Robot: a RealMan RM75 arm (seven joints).
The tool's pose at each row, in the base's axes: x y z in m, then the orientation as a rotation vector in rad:
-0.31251, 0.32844, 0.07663, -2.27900, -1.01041, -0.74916
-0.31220, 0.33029, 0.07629, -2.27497, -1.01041, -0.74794
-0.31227, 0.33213, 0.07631, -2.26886, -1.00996, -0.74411
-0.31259, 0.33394, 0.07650, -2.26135, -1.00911, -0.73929
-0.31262, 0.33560, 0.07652, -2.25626, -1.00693, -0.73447
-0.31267, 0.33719, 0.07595, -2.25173, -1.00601, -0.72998
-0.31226, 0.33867, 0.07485, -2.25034, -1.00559, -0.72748
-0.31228, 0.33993, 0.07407, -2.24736, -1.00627, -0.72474
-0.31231, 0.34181, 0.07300, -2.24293, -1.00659, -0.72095
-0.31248, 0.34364, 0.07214, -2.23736, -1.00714, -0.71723
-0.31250, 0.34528, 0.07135, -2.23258, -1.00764, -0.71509
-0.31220, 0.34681, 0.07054, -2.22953, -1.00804, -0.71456
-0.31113, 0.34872, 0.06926, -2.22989, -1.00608, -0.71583
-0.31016, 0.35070, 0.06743, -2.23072, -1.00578, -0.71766
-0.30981, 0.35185, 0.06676, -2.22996, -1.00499, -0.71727
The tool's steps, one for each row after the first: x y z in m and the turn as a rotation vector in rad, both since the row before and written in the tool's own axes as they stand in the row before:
0.00084, -0.00075, 0.00154, 0.00386, 0.00127, 0.00002
0.00086, -0.00112, 0.00118, 0.00683, 0.00101, 0.00087
0.00082, -0.00133, 0.00098, 0.00847, 0.00127, 0.00131
0.00079, -0.00097, 0.00109, 0.00659, 0.00054, 0.00245
0.00035, -0.00079, 0.00145, 0.00590, 0.00003, 0.00151
0.00021, -0.00021, 0.00187, 0.00235, -0.00055, 0.00087
0.00007, -0.00051, 0.00139, 0.00369, -0.00030, 0.00001
0.00017, -0.00078, 0.00201, 0.00540, -0.00006, 0.00043
0.00020, -0.00091, 0.00180, 0.00628, 0.00043, 0.00014
0.00024, -0.00069, 0.00167, 0.00489, 0.00093, -0.00020
0.00036, -0.00037, 0.00168, 0.00271, 0.00101, -0.00042
0.00066, 0.00017, 0.00244, -0.00076, 0.00119, 0.00108
0.00027, 0.00021, 0.00285, -0.00153, 0.00070, -0.00022
0.00030, -0.00016, 0.00133, 0.00086, 0.00042, 0.00061

